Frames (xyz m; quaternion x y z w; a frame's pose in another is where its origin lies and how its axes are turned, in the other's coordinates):
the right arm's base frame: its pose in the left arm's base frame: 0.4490 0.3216 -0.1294 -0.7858 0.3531 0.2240 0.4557
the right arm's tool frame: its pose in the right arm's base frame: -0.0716 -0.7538 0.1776 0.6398 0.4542 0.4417 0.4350
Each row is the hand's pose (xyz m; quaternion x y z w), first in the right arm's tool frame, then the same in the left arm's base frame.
Working: the right arm's tool frame: its pose in the left arm's base frame: 0.9693 0.7548 0.2534 0.0040 0.8510 -0.2841 0.4417

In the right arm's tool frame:
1: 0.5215 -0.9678 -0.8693 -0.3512 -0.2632 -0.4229 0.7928
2: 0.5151 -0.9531 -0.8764 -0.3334 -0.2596 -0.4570 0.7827
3: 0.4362 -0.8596 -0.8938 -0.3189 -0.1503 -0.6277 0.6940
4: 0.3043 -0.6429 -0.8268 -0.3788 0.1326 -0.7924 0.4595
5: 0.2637 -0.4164 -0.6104 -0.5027 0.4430 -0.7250 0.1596
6: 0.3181 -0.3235 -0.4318 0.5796 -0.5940 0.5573 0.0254
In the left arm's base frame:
1: -0.2497 0.2392 0.7146 -0.5866 0.6599 -0.1142 0.4554
2: -0.2473 0.2566 0.7156 -0.6068 0.6479 -0.1415 0.4381
3: -0.1881 0.3627 0.7380 -0.7150 0.6173 -0.2036 0.2574
4: -0.0016 0.5440 0.7034 0.8021 -0.5603 0.1576 0.1335
5: 0.2437 0.6385 0.5282 0.7125 -0.4772 -0.0640 0.5105
6: 0.3683 0.6161 0.3625 0.5616 -0.4076 -0.2567 0.6727

